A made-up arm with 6 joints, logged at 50 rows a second.
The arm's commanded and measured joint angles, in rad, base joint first. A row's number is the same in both.
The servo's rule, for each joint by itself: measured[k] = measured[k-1] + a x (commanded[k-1-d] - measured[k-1]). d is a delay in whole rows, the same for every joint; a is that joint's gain. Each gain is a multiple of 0.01, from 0.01 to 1. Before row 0 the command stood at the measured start. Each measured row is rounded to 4 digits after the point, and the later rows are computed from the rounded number. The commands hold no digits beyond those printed.
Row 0, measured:
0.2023, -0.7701, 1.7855, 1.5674, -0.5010, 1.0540
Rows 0 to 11, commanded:
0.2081, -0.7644, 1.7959, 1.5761, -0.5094, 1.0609
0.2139, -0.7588, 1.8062, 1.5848, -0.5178, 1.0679
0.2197, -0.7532, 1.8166, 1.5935, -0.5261, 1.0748
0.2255, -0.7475, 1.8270, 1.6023, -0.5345, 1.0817
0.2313, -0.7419, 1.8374, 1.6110, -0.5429, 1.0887
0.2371, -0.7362, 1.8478, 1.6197, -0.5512, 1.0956
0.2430, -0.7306, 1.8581, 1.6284, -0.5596, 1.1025
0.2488, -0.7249, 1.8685, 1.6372, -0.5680, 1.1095
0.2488, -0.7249, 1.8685, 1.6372, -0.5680, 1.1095
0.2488, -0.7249, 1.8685, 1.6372, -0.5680, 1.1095
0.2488, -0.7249, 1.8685, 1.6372, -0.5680, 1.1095
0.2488, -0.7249, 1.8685, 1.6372, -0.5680, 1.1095
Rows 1 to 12, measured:
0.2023, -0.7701, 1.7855, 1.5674, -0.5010, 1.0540
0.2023, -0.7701, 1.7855, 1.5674, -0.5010, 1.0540
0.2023, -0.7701, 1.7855, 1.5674, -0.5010, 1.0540
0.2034, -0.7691, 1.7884, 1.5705, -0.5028, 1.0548
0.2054, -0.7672, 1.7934, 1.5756, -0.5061, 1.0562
0.2081, -0.7647, 1.7999, 1.5820, -0.5105, 1.0582
0.2114, -0.7616, 1.8075, 1.5893, -0.5158, 1.0608
0.2152, -0.7581, 1.8159, 1.5971, -0.5218, 1.0639
0.2194, -0.7542, 1.8248, 1.6052, -0.5283, 1.0674
0.2239, -0.7500, 1.8341, 1.6136, -0.5352, 1.0713
0.2286, -0.7455, 1.8437, 1.6221, -0.5424, 1.0755
0.2324, -0.7418, 1.8506, 1.6275, -0.5480, 1.0792
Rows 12 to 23, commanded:
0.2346, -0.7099, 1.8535, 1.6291, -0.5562, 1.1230
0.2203, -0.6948, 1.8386, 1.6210, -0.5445, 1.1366
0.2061, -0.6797, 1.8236, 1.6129, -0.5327, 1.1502
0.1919, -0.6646, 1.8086, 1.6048, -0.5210, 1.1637
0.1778, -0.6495, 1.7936, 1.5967, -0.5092, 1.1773
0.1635, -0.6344, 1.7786, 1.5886, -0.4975, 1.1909
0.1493, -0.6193, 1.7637, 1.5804, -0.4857, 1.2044
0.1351, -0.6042, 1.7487, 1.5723, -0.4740, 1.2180
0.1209, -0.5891, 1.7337, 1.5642, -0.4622, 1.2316
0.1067, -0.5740, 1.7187, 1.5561, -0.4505, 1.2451
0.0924, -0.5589, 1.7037, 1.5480, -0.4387, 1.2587
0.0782, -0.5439, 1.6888, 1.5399, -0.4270, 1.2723
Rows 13 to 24, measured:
0.2355, -0.7388, 1.8556, 1.6310, -0.5524, 1.0825
0.2380, -0.7363, 1.8592, 1.6332, -0.5558, 1.0855
0.2401, -0.7342, 1.8618, 1.6346, -0.5585, 1.0881
0.2391, -0.7298, 1.8595, 1.6326, -0.5580, 1.0919
0.2355, -0.7235, 1.8536, 1.6284, -0.5550, 1.0968
0.2299, -0.7156, 1.8452, 1.6228, -0.5501, 1.1027
0.2227, -0.7064, 1.8350, 1.6163, -0.5437, 1.1094
0.2142, -0.6962, 1.8234, 1.6092, -0.5361, 1.1169
0.2046, -0.6851, 1.8109, 1.6018, -0.5276, 1.1250
0.1941, -0.6733, 1.7977, 1.5941, -0.5184, 1.1337
0.1829, -0.6609, 1.7840, 1.5863, -0.5086, 1.1430
0.1711, -0.6480, 1.7699, 1.5783, -0.4984, 1.1527

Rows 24 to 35, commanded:
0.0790, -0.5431, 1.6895, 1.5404, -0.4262, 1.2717
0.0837, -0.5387, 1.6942, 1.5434, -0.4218, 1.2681
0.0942, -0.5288, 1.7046, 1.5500, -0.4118, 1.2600
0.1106, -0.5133, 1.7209, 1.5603, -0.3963, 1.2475
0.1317, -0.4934, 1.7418, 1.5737, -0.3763, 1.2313
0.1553, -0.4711, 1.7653, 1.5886, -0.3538, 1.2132
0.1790, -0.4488, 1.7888, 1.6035, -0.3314, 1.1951
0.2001, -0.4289, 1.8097, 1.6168, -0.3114, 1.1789
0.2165, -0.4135, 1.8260, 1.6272, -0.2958, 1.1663
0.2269, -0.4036, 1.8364, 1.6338, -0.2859, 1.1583
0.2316, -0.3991, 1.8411, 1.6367, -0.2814, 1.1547
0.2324, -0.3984, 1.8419, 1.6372, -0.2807, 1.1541
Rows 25 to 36, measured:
0.1589, -0.6347, 1.7556, 1.5703, -0.4879, 1.1629
0.1463, -0.6211, 1.7411, 1.5623, -0.4771, 1.1734
0.1334, -0.6072, 1.7265, 1.5542, -0.4661, 1.1843
0.1231, -0.5957, 1.7161, 1.5492, -0.4573, 1.1939
0.1156, -0.5854, 1.7100, 1.5471, -0.4495, 1.2021
0.1115, -0.5752, 1.7085, 1.5481, -0.4412, 1.2085
0.1113, -0.5641, 1.7120, 1.5525, -0.4313, 1.2128
0.1152, -0.5514, 1.7203, 1.5601, -0.4192, 1.2148
0.1228, -0.5369, 1.7329, 1.5704, -0.4048, 1.2146
0.1335, -0.5210, 1.7486, 1.5823, -0.3887, 1.2125
0.1462, -0.5044, 1.7657, 1.5947, -0.3717, 1.2088
0.1596, -0.4880, 1.7826, 1.6064, -0.3550, 1.2041

